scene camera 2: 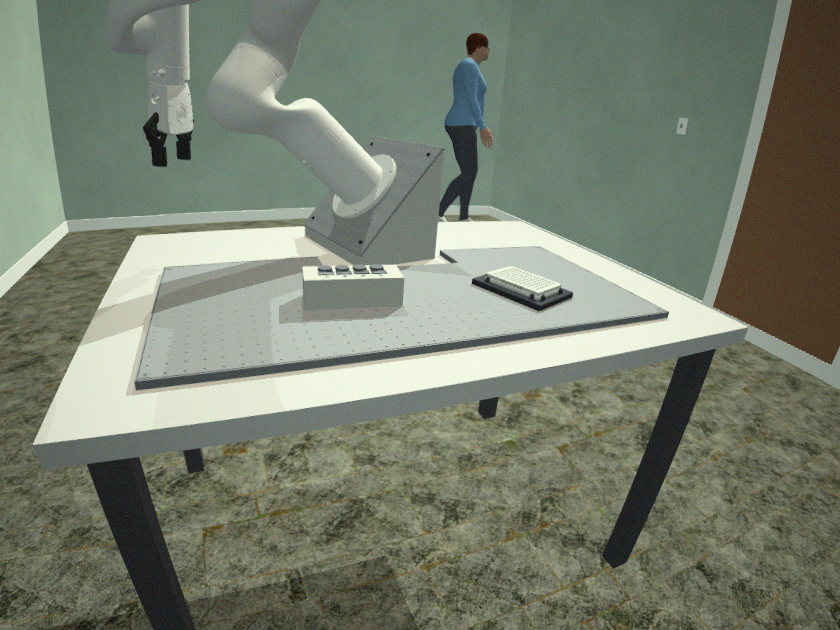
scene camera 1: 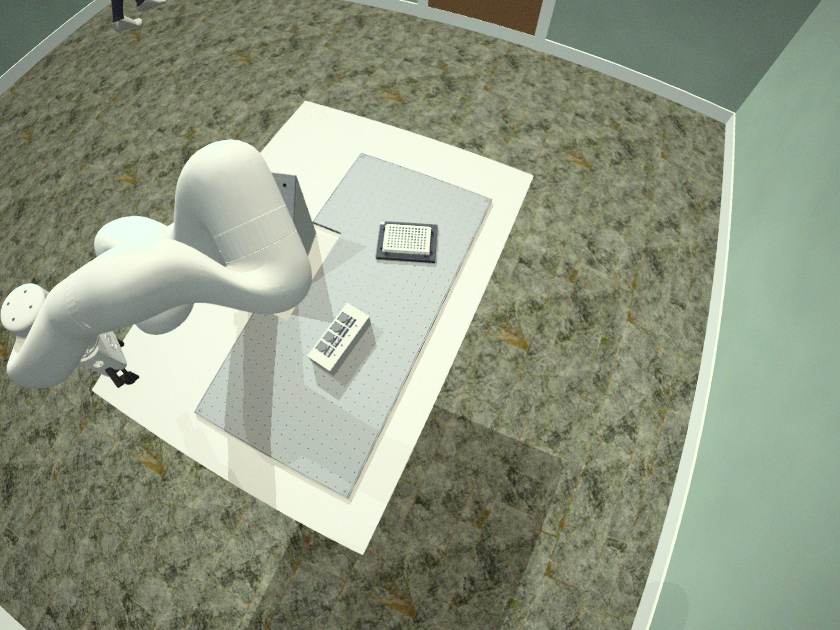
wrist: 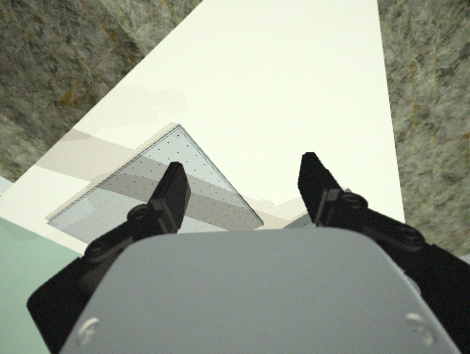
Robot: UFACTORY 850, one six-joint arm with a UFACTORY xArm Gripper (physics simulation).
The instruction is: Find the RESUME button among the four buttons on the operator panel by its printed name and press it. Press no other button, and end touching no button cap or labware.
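The operator panel (scene camera 1: 351, 347) (scene camera 2: 352, 293) is a white box with four dark button caps in a row on its top, standing on the grey perforated board. The printed names are too small to read, so which cap is RESUME cannot be told. The panel does not show in the wrist view. My gripper (scene camera 1: 126, 378) (scene camera 2: 171, 161) (wrist: 242, 173) is open and empty. It hangs high above the table, far from the panel and touching no button cap. In the wrist view a corner of the board shows beyond the fingers.
A white well plate (scene camera 1: 407, 238) (scene camera 2: 523, 280) sits on a dark holder on the grey board (scene camera 1: 298, 434) (scene camera 2: 223, 345) (wrist: 210, 175). The arm's slanted grey mount (scene camera 1: 303, 217) (scene camera 2: 417, 203) stands at the table's back side. A person (scene camera 2: 468, 94) is by the far wall.
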